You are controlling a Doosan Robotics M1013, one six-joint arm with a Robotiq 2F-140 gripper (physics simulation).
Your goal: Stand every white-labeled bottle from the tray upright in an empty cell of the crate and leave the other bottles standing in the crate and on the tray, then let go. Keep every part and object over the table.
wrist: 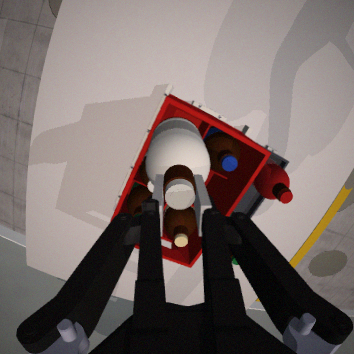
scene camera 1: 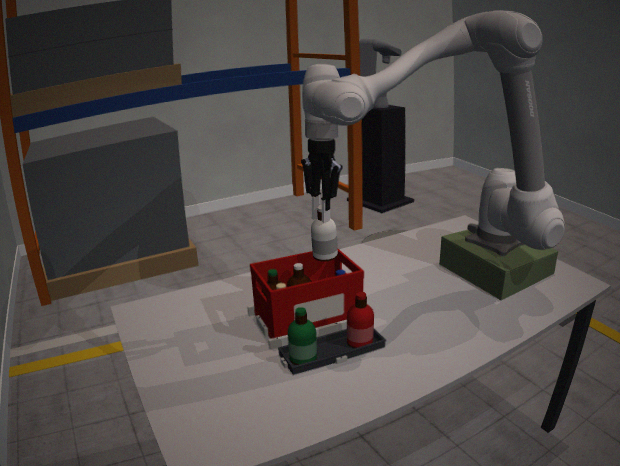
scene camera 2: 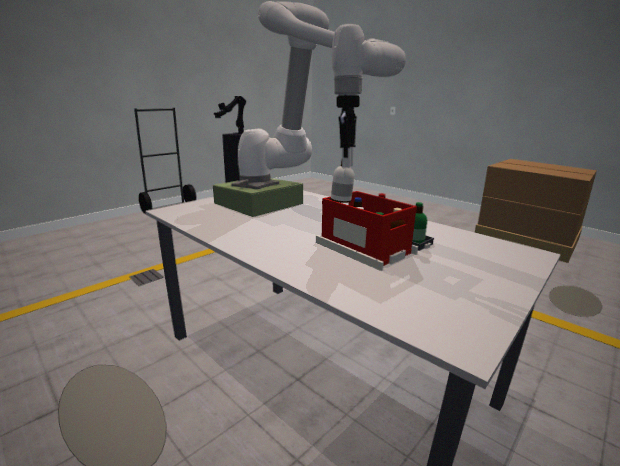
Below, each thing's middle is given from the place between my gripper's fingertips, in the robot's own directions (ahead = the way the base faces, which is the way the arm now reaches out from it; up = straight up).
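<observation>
The blue-capped brown bottle [wrist: 224, 151] sits 21 cm below my hand, 9 cm to the left of it and 1 cm ahead of it. I also see the cream-capped brown bottle [wrist: 180, 223], which stands 18 cm ahead of my hand, 4 cm to the left of it and 21 cm below it. As for the red bottle [scene camera 1: 360, 318], it is 22 cm to the left of my hand, 5 cm ahead of it and 21 cm below it.
</observation>
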